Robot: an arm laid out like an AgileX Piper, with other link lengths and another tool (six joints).
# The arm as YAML. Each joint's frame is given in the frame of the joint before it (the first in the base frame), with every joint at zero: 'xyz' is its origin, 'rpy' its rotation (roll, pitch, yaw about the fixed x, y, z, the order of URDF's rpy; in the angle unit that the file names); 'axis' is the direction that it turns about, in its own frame. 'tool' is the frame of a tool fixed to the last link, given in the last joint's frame.
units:
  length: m
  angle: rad
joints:
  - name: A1
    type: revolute
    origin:
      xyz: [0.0, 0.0, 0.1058]
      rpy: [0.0, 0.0, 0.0]
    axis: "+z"
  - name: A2
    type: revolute
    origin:
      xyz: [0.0, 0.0, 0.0]
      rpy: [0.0, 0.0, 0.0]
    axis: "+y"
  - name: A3
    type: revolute
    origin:
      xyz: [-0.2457, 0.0, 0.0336]
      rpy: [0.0, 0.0, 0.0]
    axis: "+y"
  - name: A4
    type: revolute
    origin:
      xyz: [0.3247, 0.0, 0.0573]
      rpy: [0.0, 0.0, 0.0]
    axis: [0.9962, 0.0, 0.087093]
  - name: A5
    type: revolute
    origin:
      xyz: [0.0, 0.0, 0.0]
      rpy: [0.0, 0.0, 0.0]
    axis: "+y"
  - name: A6
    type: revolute
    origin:
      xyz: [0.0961, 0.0, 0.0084]
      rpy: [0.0, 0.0, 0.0]
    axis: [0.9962, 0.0, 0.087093]
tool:
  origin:
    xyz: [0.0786, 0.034, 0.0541]
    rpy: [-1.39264, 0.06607, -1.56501]
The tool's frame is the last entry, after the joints.
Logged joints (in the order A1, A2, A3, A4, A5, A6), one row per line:
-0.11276 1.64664 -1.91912 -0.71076 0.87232 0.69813
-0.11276 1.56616 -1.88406 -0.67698 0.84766 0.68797
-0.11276 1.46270 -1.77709 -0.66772 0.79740 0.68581
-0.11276 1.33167 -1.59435 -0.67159 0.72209 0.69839
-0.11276 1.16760 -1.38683 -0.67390 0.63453 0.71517
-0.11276 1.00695 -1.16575 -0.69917 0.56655 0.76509
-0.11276 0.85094 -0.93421 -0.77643 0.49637 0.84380
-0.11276 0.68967 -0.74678 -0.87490 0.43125 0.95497
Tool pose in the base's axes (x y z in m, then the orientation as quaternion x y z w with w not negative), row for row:
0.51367 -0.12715 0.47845 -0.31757 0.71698 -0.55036 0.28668
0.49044 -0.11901 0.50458 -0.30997 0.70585 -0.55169 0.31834
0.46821 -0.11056 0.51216 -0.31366 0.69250 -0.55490 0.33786
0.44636 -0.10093 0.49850 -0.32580 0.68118 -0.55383 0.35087
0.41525 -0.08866 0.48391 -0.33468 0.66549 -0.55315 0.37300
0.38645 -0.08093 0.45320 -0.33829 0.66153 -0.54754 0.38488
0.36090 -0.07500 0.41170 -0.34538 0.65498 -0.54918 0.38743
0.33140 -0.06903 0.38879 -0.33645 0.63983 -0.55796 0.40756
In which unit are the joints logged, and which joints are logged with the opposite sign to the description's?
The joints are logged in radians. Opposite sign: none.
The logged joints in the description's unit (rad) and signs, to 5 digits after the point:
-0.11276 1.64664 -1.91912 -0.71076 0.87232 0.69813
-0.11276 1.56616 -1.88406 -0.67698 0.84766 0.68797
-0.11276 1.46270 -1.77709 -0.66772 0.79740 0.68581
-0.11276 1.33167 -1.59435 -0.67159 0.72209 0.69839
-0.11276 1.16760 -1.38683 -0.67390 0.63453 0.71517
-0.11276 1.00695 -1.16575 -0.69917 0.56655 0.76509
-0.11276 0.85094 -0.93421 -0.77643 0.49637 0.84380
-0.11276 0.68967 -0.74678 -0.87490 0.43125 0.95497

